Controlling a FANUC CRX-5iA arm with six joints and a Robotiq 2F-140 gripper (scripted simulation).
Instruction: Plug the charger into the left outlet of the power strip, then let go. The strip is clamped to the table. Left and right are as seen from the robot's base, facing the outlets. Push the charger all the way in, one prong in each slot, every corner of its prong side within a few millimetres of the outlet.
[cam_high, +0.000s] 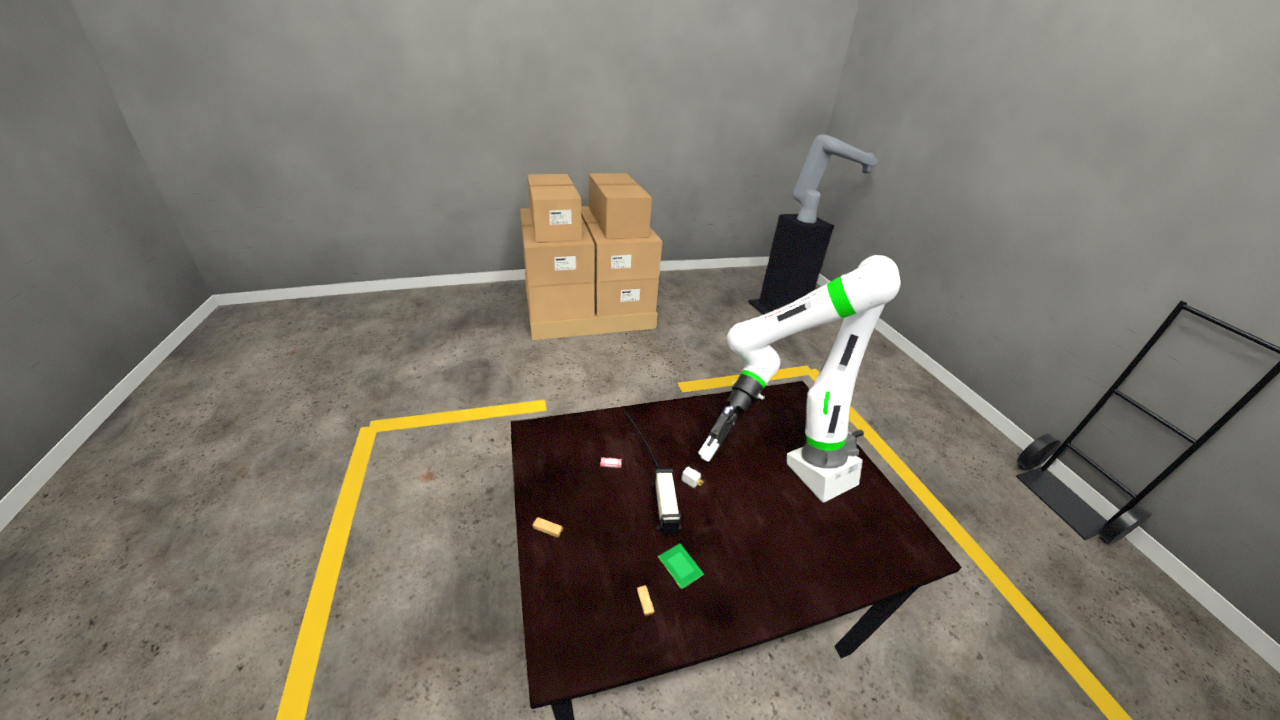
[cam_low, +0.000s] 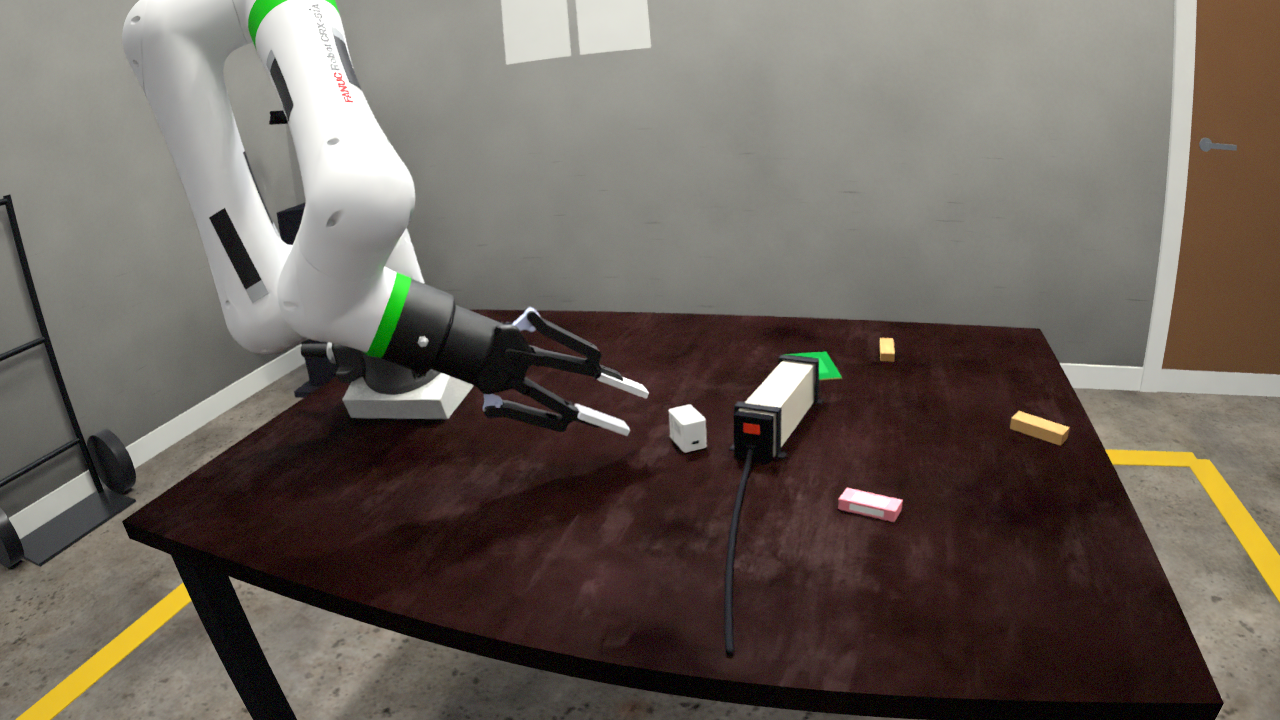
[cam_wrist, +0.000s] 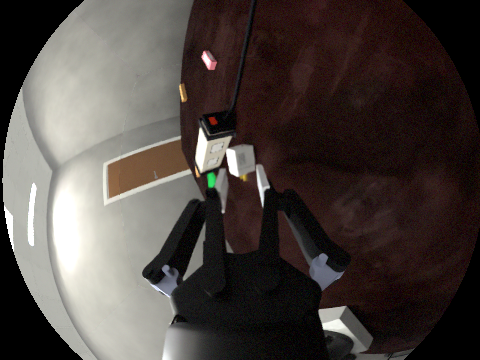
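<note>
Right now my hand is 80 mm short of the white charger, 60 mm above it and 50 mm to the right of it. Also, from my hand: power strip (210 mm ahead, 90 mm to the left, 50 mm below); flat piece (290 mm to the left, 240 mm ahead, 80 mm below); red switch (160 mm ahead, 30 mm below).
</note>
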